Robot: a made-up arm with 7 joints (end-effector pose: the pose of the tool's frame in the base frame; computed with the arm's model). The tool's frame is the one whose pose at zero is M. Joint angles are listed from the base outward.
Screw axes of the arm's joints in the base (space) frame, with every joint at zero. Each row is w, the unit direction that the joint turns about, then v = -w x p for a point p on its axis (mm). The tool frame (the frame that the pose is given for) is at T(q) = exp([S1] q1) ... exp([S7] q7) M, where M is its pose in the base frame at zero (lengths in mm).
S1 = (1, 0, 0, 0.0, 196.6, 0.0)
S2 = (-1, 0, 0, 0.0, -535.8, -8.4)
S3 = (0, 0, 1, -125.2, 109.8, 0.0)
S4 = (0, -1, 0, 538.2, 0.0, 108.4)
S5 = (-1, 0, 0, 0.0, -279.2, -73.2)
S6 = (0, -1, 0, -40.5, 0.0, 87.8)
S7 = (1, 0, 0, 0.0, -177.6, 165.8)
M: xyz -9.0 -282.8 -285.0 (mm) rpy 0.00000 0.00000 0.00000 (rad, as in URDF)
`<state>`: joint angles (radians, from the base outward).
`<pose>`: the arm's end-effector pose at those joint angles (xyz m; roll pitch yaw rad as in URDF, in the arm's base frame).
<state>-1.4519 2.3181 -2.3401 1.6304 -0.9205 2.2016 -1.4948</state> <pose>-0.4232 0.8074 -0.1390 -1.0602 -1.2661 -2.0817</pose>
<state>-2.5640 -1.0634 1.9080 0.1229 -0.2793 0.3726 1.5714</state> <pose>-0.4022 -0.5316 -0.2113 2.2938 0.9801 1.9322</pose>
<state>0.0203 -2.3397 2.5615 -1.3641 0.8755 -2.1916 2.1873</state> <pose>0.3871 0.1476 0.2861 1.5837 0.2046 -0.4794</pose>
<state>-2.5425 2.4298 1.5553 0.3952 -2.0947 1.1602 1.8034</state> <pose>-0.4307 0.1884 0.0798 -1.1990 -0.4616 0.4600</pose>
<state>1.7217 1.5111 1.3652 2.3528 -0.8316 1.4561 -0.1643</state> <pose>-0.1534 -0.3133 0.7635 -2.5422 0.5549 -0.7783</pose>
